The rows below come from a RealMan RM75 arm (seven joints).
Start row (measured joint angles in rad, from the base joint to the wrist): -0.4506, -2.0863, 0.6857, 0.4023, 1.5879, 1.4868, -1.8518
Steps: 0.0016, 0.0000, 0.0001, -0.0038, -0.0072, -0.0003, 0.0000; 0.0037, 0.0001, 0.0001, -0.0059, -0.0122, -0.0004, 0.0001; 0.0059, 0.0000, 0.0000, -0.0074, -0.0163, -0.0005, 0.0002; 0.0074, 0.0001, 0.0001, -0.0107, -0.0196, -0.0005, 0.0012; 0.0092, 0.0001, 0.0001, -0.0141, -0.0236, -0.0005, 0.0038; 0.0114, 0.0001, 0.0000, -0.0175, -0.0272, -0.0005, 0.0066; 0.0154, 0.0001, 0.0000, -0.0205, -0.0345, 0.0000, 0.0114; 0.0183, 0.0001, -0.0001, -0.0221, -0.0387, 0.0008, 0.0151; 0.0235, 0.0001, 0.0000, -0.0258, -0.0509, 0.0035, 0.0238; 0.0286, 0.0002, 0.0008, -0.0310, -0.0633, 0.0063, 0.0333; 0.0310, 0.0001, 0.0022, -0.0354, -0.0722, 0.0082, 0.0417
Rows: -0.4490, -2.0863, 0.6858, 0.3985, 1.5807, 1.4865, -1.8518; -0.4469, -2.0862, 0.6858, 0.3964, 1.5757, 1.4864, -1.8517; -0.4447, -2.0863, 0.6857, 0.3949, 1.5716, 1.4863, -1.8516; -0.4432, -2.0862, 0.6858, 0.3916, 1.5683, 1.4863, -1.8506; -0.4414, -2.0862, 0.6858, 0.3882, 1.5643, 1.4863, -1.8480; -0.4392, -2.0862, 0.6857, 0.3848, 1.5607, 1.4863, -1.8452; -0.4352, -2.0862, 0.6857, 0.3818, 1.5534, 1.4868, -1.8404; -0.4323, -2.0862, 0.6856, 0.3802, 1.5492, 1.4876, -1.8367; -0.4271, -2.0862, 0.6857, 0.3765, 1.5370, 1.4903, -1.8280; -0.4220, -2.0861, 0.6865, 0.3713, 1.5246, 1.4931, -1.8185; -0.4196, -2.0862, 0.6879, 0.3669, 1.5157, 1.4950, -1.8101
